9 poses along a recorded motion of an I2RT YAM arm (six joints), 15 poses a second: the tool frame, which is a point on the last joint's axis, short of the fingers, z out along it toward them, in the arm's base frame.
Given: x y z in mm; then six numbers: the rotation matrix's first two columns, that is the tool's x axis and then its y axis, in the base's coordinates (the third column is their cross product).
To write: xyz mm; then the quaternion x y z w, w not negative. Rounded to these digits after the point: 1 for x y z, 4 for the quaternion.
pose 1, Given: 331.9, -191.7, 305.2, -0.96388, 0.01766, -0.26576, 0.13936, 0.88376, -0.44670
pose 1, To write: 331.9, -191.7, 305.2, 0.0408, 0.9620, -0.2376, 0.1280
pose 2, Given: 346.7, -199.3, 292.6, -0.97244, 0.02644, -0.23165, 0.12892, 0.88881, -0.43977
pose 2, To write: 346.7, -199.3, 292.6, 0.0402, 0.9655, -0.2323, 0.1103
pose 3, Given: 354.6, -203.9, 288.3, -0.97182, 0.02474, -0.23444, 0.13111, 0.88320, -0.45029
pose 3, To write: 354.6, -203.9, 288.3, 0.0404, 0.9639, -0.2383, 0.1116
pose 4, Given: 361.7, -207.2, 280.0, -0.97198, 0.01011, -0.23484, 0.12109, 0.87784, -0.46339
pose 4, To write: 361.7, -207.2, 280.0, 0.0341, 0.9623, -0.2448, 0.1133
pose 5, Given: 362.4, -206.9, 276.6, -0.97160, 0.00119, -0.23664, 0.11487, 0.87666, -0.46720
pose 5, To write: 362.4, -206.9, 276.6, 0.0302, 0.9618, -0.2465, 0.1153
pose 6, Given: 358.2, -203.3, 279.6, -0.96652, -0.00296, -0.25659, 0.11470, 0.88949, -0.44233
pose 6, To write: 358.2, -203.3, 279.6, 0.0290, 0.9638, -0.2333, 0.1261
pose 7, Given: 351.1, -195.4, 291.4, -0.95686, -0.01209, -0.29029, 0.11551, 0.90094, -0.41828
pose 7, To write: 351.1, -195.4, 291.4, 0.0268, 0.9642, -0.2209, 0.1444
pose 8, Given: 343.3, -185.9, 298.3, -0.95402, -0.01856, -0.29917, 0.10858, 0.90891, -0.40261
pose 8, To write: 343.3, -185.9, 298.3, 0.0233, 0.9654, -0.2121, 0.1498
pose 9, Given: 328.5, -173.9, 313.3, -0.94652, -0.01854, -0.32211, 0.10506, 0.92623, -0.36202
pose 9, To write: 328.5, -173.9, 313.3, 0.0223, 0.9679, -0.1907, 0.1620
